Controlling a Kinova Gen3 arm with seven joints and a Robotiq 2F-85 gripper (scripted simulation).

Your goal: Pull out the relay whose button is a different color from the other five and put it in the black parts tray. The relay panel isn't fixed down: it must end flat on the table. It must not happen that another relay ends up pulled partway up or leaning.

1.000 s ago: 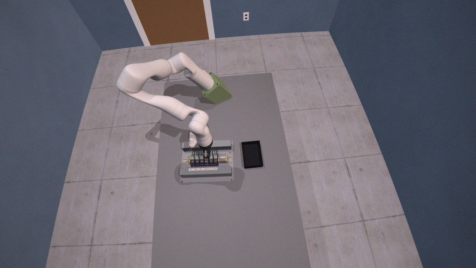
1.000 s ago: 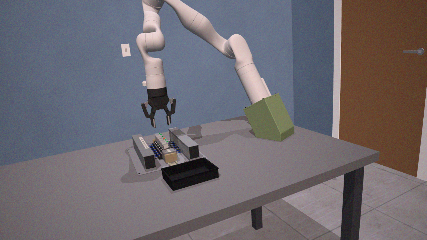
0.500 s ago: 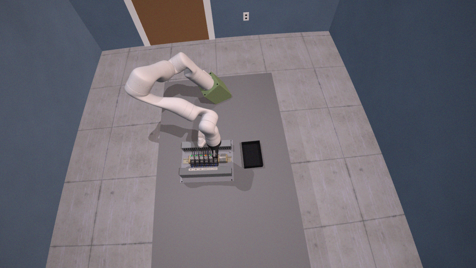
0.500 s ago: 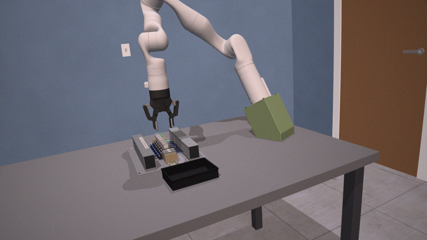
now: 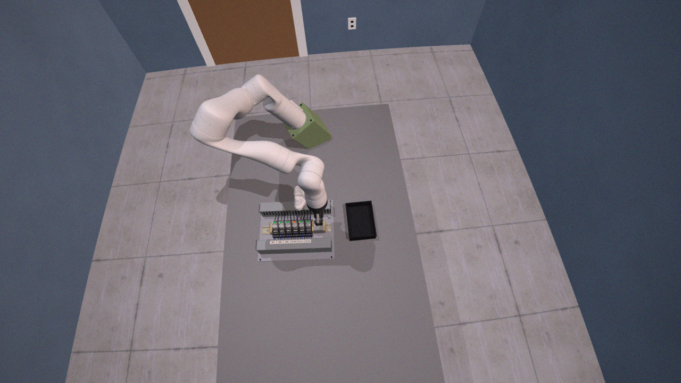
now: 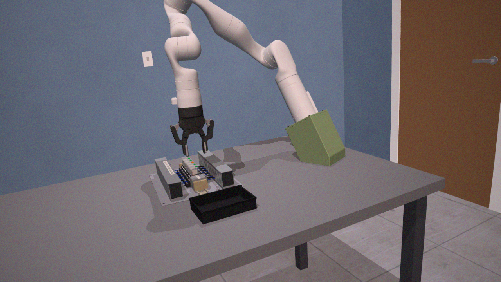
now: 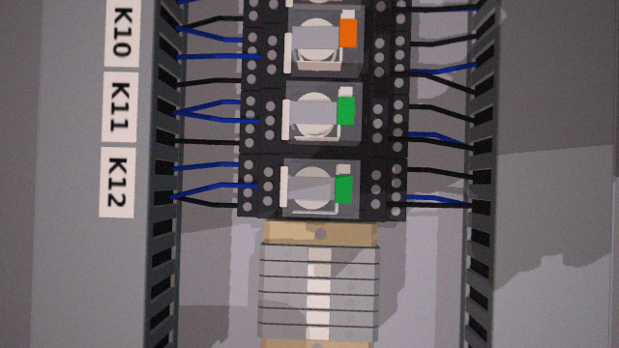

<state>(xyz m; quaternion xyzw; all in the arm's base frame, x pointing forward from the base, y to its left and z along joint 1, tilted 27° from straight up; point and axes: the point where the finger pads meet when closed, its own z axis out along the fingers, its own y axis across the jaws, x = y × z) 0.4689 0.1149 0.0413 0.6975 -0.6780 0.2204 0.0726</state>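
Right now the relay is 11 cm to the right of my hand and 9 cm below it. From my hand the other things lie so: black parts tray 16 cm to the left, 13 cm below, 2 cm behind; relay panel 11 cm to the right, 11 cm below.
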